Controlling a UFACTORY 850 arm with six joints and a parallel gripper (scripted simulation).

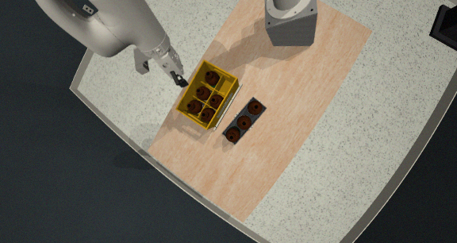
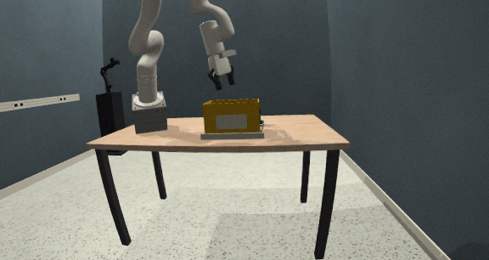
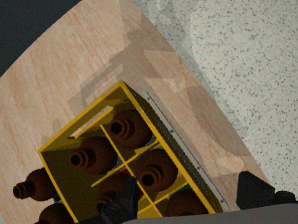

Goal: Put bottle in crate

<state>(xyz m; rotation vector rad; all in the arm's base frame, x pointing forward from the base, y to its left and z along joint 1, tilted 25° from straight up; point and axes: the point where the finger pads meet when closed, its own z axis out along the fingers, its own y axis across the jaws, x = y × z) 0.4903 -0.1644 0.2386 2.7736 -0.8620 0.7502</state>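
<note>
Right now the brown bottle is 31 cm to the left of my hand, 18 cm below it and 6 cm ahead of it. Round my hand: dark tray (31 cm to the left, 25 cm below, 6 cm ahead); then yellow crate (18 cm below, 9 cm to the left, 2 cm ahead).
</note>
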